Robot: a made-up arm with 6 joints.
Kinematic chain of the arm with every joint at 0, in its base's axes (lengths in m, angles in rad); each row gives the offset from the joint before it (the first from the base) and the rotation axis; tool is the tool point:
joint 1: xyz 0 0 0.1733 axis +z
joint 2: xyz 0 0.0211 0 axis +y
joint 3: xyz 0 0 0.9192 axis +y
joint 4: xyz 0 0 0.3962 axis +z
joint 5: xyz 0 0 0 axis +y
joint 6: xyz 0 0 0.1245 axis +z
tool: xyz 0 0 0
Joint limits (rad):
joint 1: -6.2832..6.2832
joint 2: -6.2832..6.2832
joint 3: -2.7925..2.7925
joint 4: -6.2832..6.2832
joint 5: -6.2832..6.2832
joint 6: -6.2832..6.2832
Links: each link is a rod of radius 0.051 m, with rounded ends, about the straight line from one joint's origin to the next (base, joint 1, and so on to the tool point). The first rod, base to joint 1, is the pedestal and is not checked.
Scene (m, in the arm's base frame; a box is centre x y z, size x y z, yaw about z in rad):
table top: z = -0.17
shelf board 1: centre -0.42 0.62 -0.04 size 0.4 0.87 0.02 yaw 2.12
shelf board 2: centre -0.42 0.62 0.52 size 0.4 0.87 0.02 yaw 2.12
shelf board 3: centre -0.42 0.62 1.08 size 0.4 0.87 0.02 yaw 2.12
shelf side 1: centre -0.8 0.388 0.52 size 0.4 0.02 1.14 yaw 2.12
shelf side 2: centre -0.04 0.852 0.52 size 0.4 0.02 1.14 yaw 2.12
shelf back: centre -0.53 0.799 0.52 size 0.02 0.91 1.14 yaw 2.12
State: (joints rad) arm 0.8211 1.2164 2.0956 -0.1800 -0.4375 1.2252
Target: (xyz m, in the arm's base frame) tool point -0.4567 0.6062 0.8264
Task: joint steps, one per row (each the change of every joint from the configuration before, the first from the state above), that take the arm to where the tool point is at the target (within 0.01 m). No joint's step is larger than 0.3 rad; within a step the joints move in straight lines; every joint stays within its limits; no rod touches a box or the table.
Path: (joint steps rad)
1: 0.0013 -0.2734 0.1394 -0.2553 -0.1832 0.0196
2: 0.0013 -0.2735 0.1394 -0.2553 -0.1832 0.0197
3: 0.0013 -0.2734 0.1393 -0.2552 -0.1831 0.0196
4: 0.0014 -0.2734 0.1394 -0.2553 -0.1832 0.0196
5: 0.0013 -0.2735 0.1394 -0.2553 -0.1832 0.0197
6: 0.2670 0.0971 -0.1967 0.2339 0.1528 -0.0197
7: 0.2670 0.0971 -0.1967 0.2339 0.1528 -0.0196
8: 0.2671 0.0971 -0.1968 0.2339 0.1528 -0.0196
9: 0.2670 0.0972 -0.1967 0.2339 0.1528 -0.0197
10: 0.2670 0.0971 -0.1967 0.2339 0.1528 -0.0196

